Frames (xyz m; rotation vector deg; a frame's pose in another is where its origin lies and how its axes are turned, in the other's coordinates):
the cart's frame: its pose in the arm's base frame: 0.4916 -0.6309 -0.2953 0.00 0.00 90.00
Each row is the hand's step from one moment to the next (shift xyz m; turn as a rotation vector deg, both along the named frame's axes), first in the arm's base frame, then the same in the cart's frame.
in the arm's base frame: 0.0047 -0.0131 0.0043 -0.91 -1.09 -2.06
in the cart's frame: -0.0131 -0.0047 0.0043 -1.09 0.91 -2.06
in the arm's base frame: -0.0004 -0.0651 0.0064 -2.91 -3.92 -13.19
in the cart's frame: -0.0651 0.0004 0.0064 -3.92 2.91 -13.19
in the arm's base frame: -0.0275 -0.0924 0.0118 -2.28 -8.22 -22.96
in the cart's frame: -0.0924 0.0275 0.0118 -8.22 2.28 -22.96
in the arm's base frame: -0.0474 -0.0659 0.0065 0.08 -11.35 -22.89
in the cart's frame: -0.0659 0.0474 0.0065 -11.35 -0.08 -22.89
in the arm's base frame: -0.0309 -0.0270 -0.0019 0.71 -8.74 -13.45
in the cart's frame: -0.0270 0.0309 -0.0019 -8.74 -0.71 -13.45
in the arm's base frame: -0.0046 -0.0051 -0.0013 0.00 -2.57 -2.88
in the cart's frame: -0.0051 0.0046 -0.0013 -2.57 0.00 -2.88
